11 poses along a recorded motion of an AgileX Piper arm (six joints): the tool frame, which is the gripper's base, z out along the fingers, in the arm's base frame.
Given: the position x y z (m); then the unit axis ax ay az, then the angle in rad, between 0 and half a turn.
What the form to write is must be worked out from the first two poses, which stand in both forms.
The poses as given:
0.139, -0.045, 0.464, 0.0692, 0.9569, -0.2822, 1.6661
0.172, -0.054, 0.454, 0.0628, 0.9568, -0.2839, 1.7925
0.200, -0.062, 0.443, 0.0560, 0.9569, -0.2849, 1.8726
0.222, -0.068, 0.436, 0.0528, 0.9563, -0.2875, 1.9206
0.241, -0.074, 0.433, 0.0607, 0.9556, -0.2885, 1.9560
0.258, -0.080, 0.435, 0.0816, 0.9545, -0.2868, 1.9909
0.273, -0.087, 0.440, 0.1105, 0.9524, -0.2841, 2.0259
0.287, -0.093, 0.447, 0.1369, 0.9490, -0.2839, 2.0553
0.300, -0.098, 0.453, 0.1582, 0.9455, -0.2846, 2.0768
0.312, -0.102, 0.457, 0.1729, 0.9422, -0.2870, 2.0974
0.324, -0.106, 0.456, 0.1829, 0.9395, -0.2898, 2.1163
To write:
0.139, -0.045, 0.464, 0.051, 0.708, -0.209, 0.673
0.172, -0.054, 0.454, 0.049, 0.747, -0.222, 0.625
0.200, -0.062, 0.443, 0.045, 0.771, -0.229, 0.593
0.222, -0.068, 0.436, 0.043, 0.784, -0.236, 0.573
0.241, -0.074, 0.433, 0.050, 0.793, -0.239, 0.559
0.258, -0.080, 0.435, 0.068, 0.801, -0.241, 0.544
0.273, -0.087, 0.440, 0.094, 0.808, -0.241, 0.529
0.287, -0.093, 0.447, 0.117, 0.812, -0.243, 0.517
0.300, -0.098, 0.453, 0.136, 0.815, -0.245, 0.508
0.312, -0.102, 0.457, 0.150, 0.817, -0.249, 0.499
0.324, -0.106, 0.456, 0.159, 0.819, -0.253, 0.490

